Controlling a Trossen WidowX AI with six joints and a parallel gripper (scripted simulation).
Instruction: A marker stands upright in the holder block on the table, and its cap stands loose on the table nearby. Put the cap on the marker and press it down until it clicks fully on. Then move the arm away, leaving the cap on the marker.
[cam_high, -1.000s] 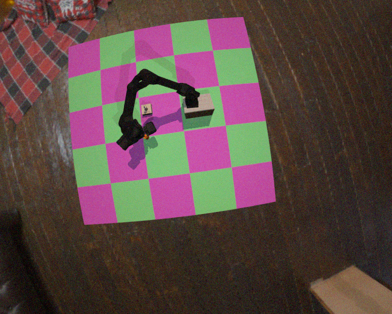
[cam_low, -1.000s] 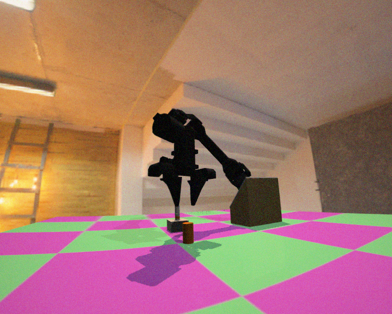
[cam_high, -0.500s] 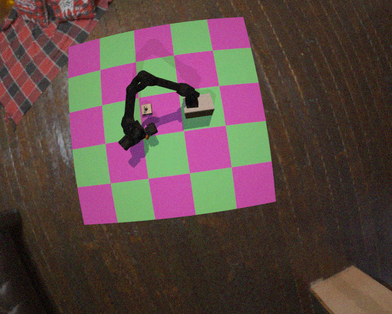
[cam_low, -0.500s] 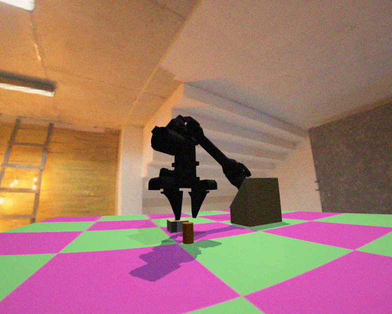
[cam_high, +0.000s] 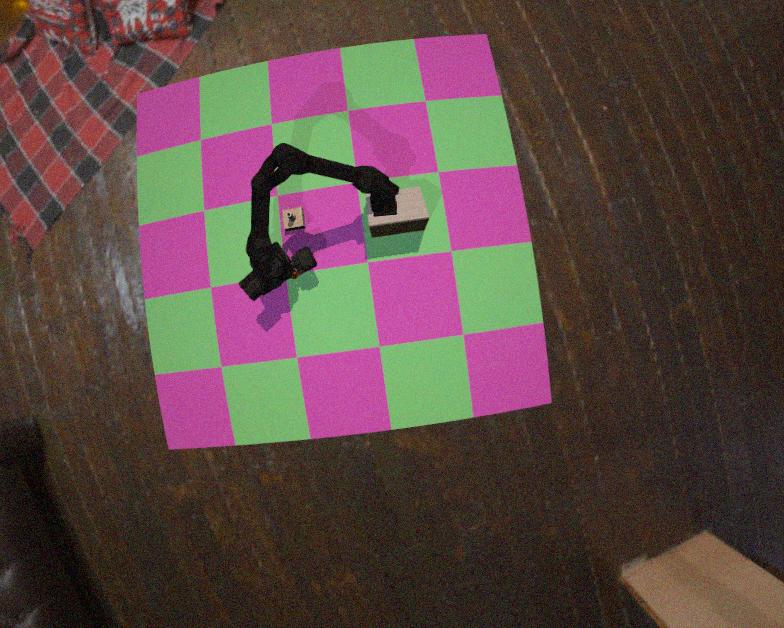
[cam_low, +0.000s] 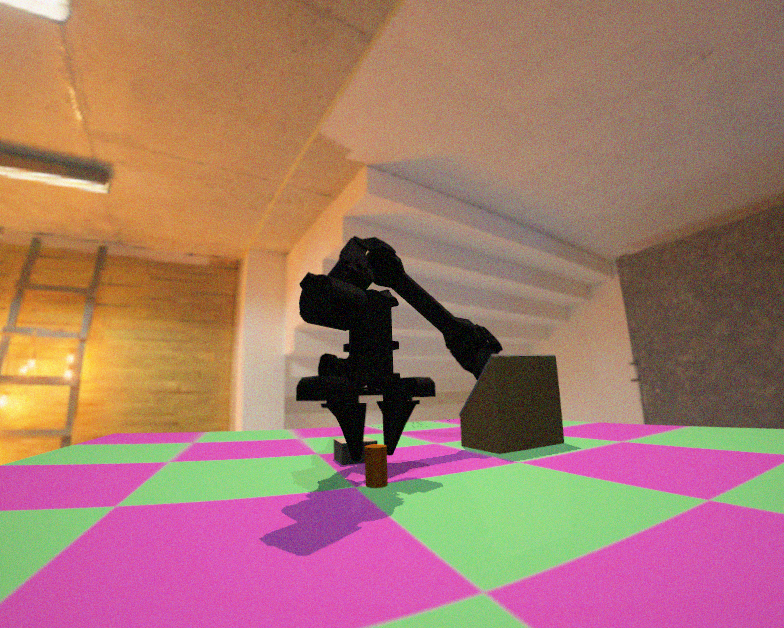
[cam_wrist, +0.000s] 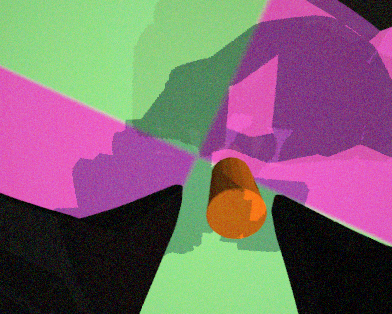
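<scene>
My gripper tip is 10 mm above the orange cap. The rest, counted from my gripper tip: holder block: 10 mm behind, 170 mm to the right, 20 mm below.
</scene>
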